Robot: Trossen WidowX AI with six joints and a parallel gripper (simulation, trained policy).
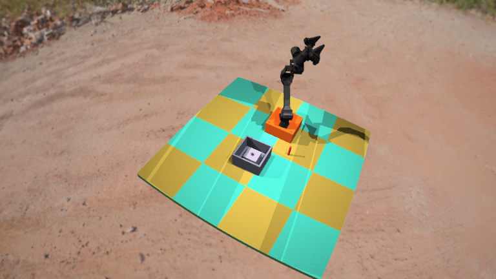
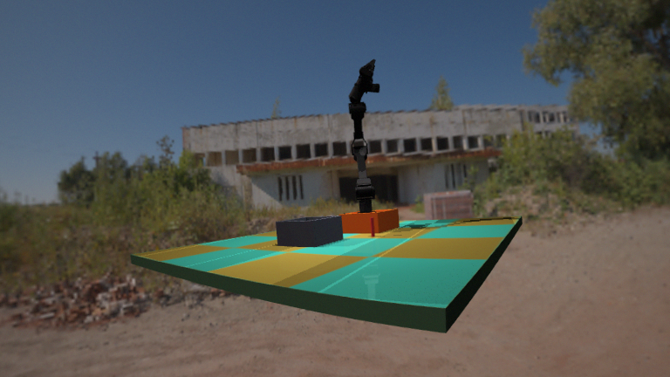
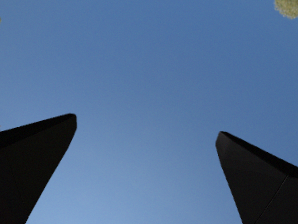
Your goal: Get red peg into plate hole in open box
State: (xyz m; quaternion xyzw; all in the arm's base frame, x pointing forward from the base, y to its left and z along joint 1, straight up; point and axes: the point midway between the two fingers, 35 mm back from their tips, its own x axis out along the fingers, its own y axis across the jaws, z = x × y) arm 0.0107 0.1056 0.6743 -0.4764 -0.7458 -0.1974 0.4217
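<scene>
My gripper tip is now 750 mm above the red peg, 160 mm short of it and 10 mm to the left of it. From my gripper tip the other things lie so: dark grey box (770 mm below, 320 mm ahead, 200 mm to the right); then pale plate (750 mm below, 320 mm ahead, 200 mm to the right).
</scene>
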